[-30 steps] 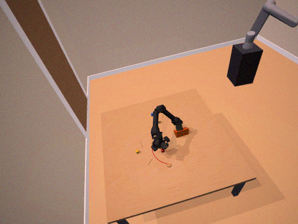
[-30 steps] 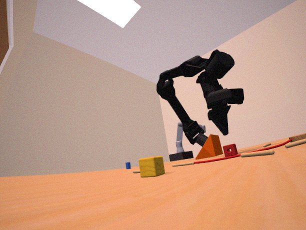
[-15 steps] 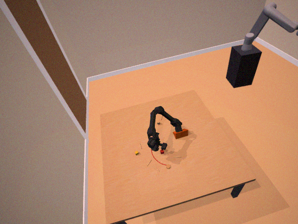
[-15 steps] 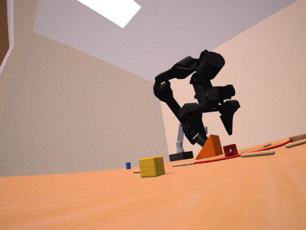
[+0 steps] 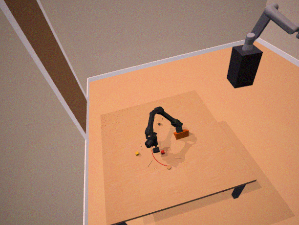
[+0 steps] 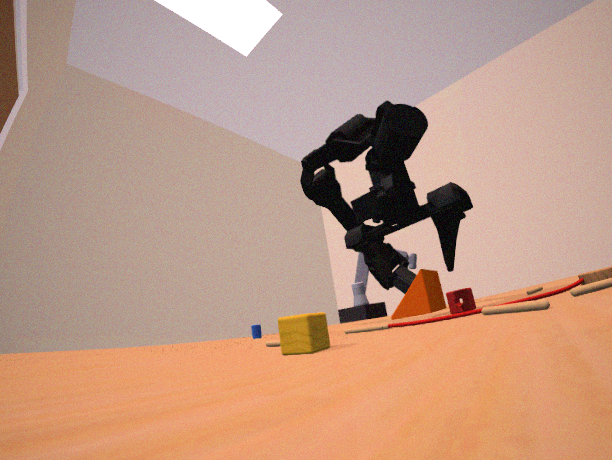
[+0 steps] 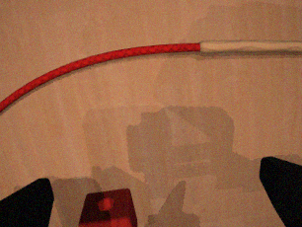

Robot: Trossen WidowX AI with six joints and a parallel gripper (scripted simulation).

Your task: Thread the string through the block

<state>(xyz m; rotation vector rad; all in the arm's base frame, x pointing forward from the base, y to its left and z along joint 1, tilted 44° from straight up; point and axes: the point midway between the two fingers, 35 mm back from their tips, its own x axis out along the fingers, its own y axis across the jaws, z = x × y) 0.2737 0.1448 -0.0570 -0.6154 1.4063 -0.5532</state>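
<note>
My gripper tip is 5 cm to the left of the thin wooden stick, 5 cm short of it and 5 cm above it. Round my gripper tip: round wooden button: 20 cm to the left, 9 cm behind, 5 cm below; yellow cube: 20 cm ahead, 4 cm below, 1 cm to the right; red block: 6 cm behind, 4 cm below, 3 cm to the left.
</note>
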